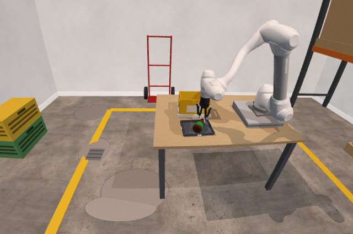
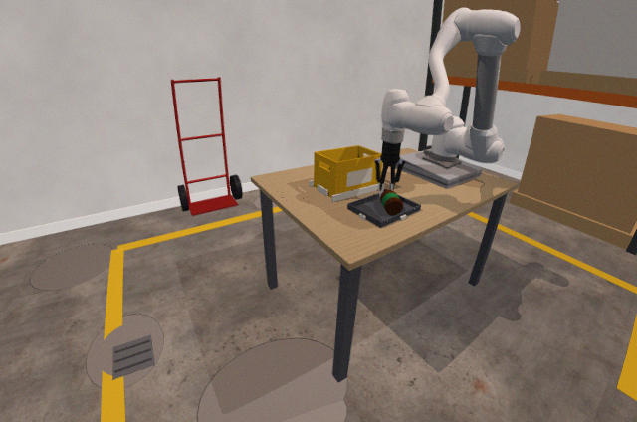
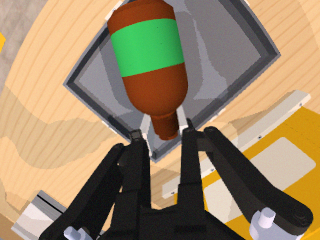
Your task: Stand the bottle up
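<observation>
My hand is 5 cm to the right of the bottle, 3 cm short of it and 2 cm above it. The rest, counted from my hand: dark tray 5 cm below, 5 cm ahead, 4 cm to the left; then yellow crate 23 cm to the right, 3 cm ahead, 2 cm above.
</observation>
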